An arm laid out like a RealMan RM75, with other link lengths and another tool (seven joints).
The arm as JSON. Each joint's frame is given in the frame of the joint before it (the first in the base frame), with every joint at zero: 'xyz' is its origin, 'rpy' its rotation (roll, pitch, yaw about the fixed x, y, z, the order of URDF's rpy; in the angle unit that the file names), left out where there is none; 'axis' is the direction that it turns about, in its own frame. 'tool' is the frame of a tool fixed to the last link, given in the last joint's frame.
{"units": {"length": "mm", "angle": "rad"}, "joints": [
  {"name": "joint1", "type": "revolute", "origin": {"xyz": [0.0, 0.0, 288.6]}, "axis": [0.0, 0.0, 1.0]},
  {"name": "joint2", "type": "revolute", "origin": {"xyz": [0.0, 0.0, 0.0]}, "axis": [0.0, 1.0, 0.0]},
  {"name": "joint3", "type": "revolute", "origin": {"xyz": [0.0, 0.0, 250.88]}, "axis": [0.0, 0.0, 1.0]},
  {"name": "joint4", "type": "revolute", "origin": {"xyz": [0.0, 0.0, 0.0]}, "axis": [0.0, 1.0, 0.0]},
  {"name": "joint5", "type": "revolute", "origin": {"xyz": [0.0, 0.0, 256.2]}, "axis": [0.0, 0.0, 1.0]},
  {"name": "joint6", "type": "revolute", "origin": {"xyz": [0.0, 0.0, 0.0]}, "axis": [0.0, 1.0, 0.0]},
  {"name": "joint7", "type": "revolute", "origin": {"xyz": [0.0, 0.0, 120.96]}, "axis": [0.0, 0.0, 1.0]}
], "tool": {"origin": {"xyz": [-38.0, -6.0, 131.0], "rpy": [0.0, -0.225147, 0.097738]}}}
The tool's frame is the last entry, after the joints.
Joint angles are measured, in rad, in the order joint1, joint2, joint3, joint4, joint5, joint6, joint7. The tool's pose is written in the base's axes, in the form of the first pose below.
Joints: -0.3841 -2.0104 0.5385 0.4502 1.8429 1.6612 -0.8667
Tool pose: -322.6, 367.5, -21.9, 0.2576, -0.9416, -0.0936, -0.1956
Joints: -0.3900 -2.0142 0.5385 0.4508 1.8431 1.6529 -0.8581
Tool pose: -321.2, 370.5, -23.3, 0.2602, -0.9417, -0.0893, -0.1936
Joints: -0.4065 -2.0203 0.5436 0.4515 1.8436 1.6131 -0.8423
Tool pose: -321.5, 380.5, -26.8, 0.2689, -0.9423, -0.0837, -0.1811
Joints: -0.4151 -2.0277 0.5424 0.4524 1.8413 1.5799 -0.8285
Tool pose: -323.1, 388.0, -29.0, 0.2794, -0.9410, -0.0824, -0.1722
